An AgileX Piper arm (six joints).
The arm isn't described. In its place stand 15 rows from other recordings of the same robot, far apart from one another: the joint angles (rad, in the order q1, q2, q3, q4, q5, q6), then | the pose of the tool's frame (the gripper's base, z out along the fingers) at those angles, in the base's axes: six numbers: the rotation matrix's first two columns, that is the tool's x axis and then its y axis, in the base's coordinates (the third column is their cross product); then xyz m.
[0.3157, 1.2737, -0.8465, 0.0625, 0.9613, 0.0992] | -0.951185, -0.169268, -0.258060, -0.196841, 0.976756, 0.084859, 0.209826, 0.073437, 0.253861
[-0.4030, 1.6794, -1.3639, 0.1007, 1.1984, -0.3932] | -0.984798, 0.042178, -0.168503, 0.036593, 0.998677, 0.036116, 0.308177, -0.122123, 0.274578
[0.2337, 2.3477, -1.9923, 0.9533, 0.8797, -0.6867] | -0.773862, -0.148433, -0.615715, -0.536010, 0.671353, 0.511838, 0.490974, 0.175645, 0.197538
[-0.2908, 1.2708, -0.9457, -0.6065, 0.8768, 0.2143] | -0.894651, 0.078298, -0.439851, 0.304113, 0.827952, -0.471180, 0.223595, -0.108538, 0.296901
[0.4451, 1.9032, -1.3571, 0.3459, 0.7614, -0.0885] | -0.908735, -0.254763, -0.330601, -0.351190, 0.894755, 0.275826, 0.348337, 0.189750, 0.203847
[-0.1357, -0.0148, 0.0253, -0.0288, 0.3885, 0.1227] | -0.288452, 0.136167, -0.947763, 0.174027, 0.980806, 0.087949, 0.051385, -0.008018, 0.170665
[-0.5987, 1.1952, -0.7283, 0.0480, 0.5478, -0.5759] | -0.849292, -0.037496, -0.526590, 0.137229, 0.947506, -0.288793, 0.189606, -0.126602, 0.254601
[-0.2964, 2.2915, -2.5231, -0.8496, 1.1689, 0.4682] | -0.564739, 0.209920, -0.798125, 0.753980, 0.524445, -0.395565, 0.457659, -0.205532, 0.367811
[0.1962, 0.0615, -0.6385, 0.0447, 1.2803, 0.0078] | -0.571148, -0.092526, -0.815616, -0.217318, 0.975216, 0.041548, -0.021738, -0.000348, 0.298265
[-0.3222, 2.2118, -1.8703, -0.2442, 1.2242, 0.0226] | -0.962219, 0.257772, -0.087682, 0.271380, 0.934072, -0.232082, 0.426997, -0.164362, 0.196294
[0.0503, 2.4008, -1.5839, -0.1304, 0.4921, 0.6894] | -0.802680, 0.502522, -0.321210, 0.484868, 0.863442, 0.139176, 0.467065, 0.017915, 0.049073
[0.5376, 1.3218, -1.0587, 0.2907, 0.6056, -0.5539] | -0.377355, -0.578337, -0.723277, -0.759573, 0.640081, -0.115522, 0.235939, 0.157947, 0.322020
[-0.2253, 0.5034, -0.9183, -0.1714, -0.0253, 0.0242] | 0.452741, -0.254180, -0.854645, 0.289267, 0.948535, -0.128867, 0.057724, -0.012827, 0.478778
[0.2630, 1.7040, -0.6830, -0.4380, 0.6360, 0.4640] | -0.984180, -0.161255, -0.073398, -0.138901, 0.959429, -0.245361, 0.244262, 0.042023, 0.121309
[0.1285, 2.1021, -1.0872, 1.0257, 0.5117, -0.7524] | -0.962653, 0.067145, -0.262279, -0.062582, 0.887334, 0.456861, 0.365467, 0.085641, 0.082080
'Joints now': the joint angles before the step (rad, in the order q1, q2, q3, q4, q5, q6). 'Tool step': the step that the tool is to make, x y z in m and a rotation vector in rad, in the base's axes. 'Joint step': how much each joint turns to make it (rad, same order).
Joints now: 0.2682 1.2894 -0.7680 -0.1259 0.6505 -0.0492
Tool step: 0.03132 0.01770 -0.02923 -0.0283 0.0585 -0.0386
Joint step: 0.0478 0.1883 -0.0603 -0.0931 -0.0491 0.1545
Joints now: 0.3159 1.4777 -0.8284 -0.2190 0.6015 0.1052
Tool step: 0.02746 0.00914 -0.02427 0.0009 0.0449 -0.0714
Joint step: 0.0051 0.1528 -0.0731 -0.0369 -0.0234 0.1113
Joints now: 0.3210 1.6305 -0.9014 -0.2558 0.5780 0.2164
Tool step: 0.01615 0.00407 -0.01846 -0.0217 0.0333 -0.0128
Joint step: 0.0000 0.0978 -0.0471 -0.0294 -0.0075 0.0350
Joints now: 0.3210 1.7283 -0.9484 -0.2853 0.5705 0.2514
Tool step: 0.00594 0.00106 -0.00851 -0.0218 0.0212 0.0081
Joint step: 0.0003 0.0414 -0.0204 -0.0176 0.0066 0.0023
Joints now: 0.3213 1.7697 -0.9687 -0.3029 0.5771 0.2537
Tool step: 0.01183 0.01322 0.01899 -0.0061 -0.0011 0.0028
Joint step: 0.0296 0.0097 -0.1039 0.0171 0.0983 -0.0066
